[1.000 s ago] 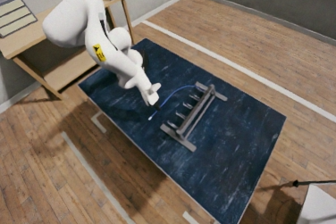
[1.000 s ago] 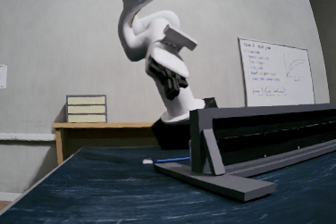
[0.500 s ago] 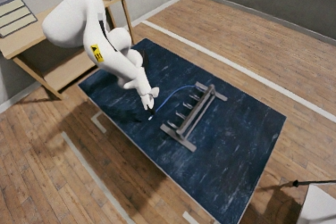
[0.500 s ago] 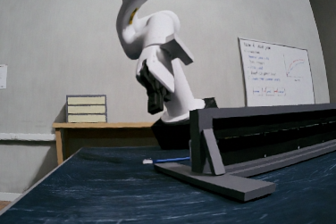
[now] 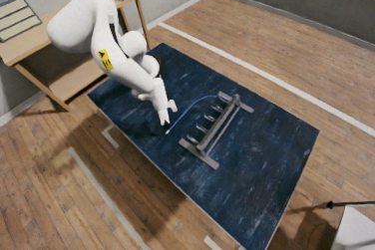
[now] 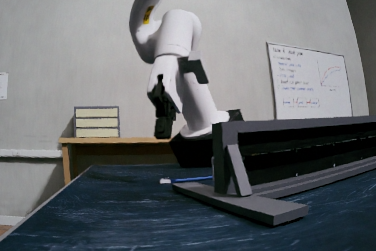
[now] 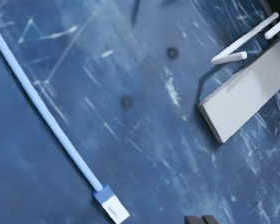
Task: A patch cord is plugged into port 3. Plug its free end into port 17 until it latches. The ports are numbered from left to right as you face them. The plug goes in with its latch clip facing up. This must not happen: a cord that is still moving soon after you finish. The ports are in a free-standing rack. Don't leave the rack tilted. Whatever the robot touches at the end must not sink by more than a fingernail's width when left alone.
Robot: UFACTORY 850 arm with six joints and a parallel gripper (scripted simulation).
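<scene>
My gripper is now 110 mm above the white plug and 10 mm past it.
</scene>
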